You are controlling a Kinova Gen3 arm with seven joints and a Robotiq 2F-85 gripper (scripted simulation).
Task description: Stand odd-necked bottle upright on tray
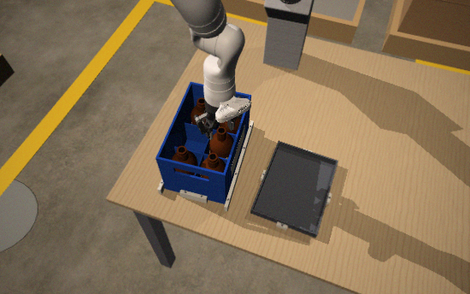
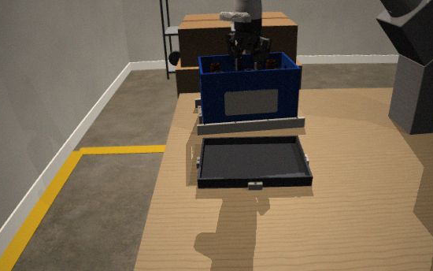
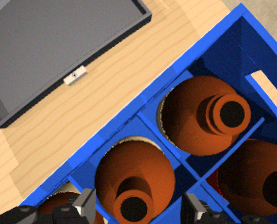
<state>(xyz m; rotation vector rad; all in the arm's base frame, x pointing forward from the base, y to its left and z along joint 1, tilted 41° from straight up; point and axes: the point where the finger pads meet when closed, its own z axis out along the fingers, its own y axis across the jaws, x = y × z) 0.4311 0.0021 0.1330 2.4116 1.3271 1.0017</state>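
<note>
Right now my hand is 80 mm above the blue crate, 40 mm to the left of it and 10 mm short of it. From my hand the other things lie so: dark grey tray (230 mm to the left, 160 mm below, 40 mm behind).
</note>
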